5 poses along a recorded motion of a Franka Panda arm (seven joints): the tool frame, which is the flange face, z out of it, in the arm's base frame.
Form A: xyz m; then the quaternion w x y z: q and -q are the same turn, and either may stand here.
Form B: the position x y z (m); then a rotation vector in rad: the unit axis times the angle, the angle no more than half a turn. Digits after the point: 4 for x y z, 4 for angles.
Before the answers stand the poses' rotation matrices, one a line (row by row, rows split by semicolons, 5 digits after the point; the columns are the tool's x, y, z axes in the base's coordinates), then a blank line. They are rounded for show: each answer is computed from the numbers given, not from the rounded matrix.
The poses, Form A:
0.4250, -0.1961, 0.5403, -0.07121, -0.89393, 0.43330, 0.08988
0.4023, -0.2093, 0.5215, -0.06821, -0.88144, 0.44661, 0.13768
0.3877, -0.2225, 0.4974, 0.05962, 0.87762, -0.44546, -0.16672
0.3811, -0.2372, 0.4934, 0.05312, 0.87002, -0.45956, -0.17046
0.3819, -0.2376, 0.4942, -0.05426, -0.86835, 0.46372, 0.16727
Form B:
0.60835 -0.76187 -0.22240; -0.78747 -0.61436 -0.04942; -0.09898 0.20520 -0.97370
0.56317 -0.76853 -0.30364; -0.80610 -0.59178 0.00273; -0.18179 0.24322 -0.95278
0.54754 -0.76201 -0.34575; -0.80177 -0.59602 0.04389; -0.23952 0.25318 -0.93730
0.51950 -0.78154 -0.34543; -0.81776 -0.57197 0.06424; -0.24778 0.24910 -0.93624
0.51396 -0.78720 -0.34082; -0.82350 -0.56404 0.06090; -0.24018 0.24937 -0.93815

0.4250, -0.1961, 0.5403, 2.6878, -1.3028, -0.2702
0.4023, -0.2093, 0.5215, 2.6550, -1.3452, -0.4147
0.3877, -0.2225, 0.4974, 2.6571, -1.3487, -0.5048
0.3811, -0.2372, 0.4934, 2.6445, -1.3969, -0.5181
0.3819, -0.2376, 0.4942, 2.6376, -1.4086, -0.5081

